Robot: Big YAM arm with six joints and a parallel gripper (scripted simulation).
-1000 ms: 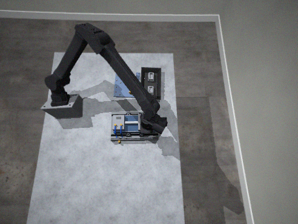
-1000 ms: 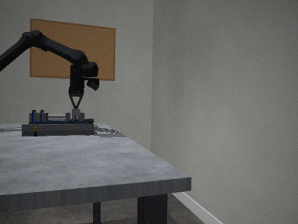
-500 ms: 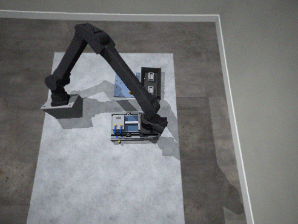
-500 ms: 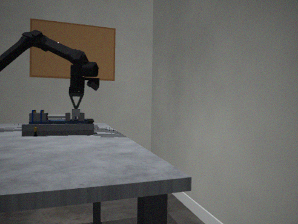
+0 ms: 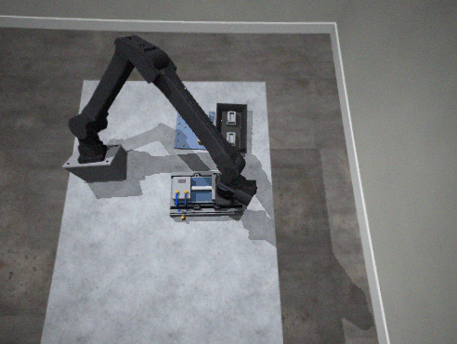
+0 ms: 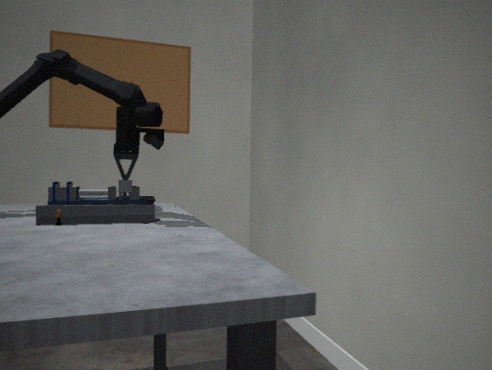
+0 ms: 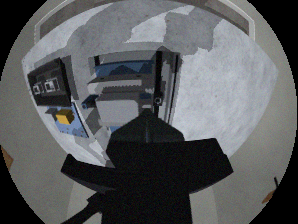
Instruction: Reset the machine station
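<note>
The gray block lies 1 cm ahead of my hand, 4 cm to the left of it and 3 cm below it. Also, from my hand: yellow brass blank (4 cm behind, 30 cm to the left, 10 cm below); vise (6 cm behind, 5 cm to the left, 9 cm below); blue infeed plate (7 cm behind, 35 cm to the left, 12 cm below).
</note>
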